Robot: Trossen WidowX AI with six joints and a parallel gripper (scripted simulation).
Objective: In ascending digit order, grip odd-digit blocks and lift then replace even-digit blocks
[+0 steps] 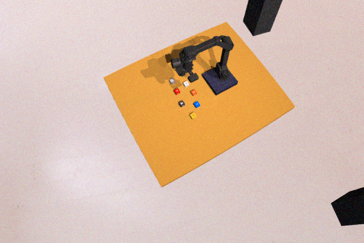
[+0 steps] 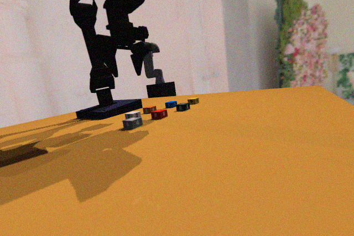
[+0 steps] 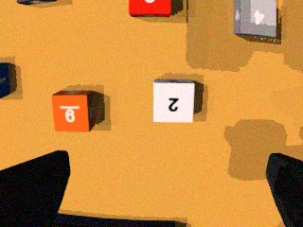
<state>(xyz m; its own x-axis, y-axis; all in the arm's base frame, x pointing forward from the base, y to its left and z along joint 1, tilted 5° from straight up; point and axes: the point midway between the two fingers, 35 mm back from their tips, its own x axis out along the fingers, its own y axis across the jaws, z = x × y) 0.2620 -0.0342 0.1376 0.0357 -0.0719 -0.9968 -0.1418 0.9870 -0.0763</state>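
Now: the yellow block 5 cm ahead of my gripper tip, 23 cm to the left of it and 12 cm below it. Round my gripper tip: red block 8 cm ahead, 2 cm to the left, 12 cm below; orange block 2 cm behind, 8 cm to the left, 12 cm below; white block 1 cm to the right, 12 cm below.
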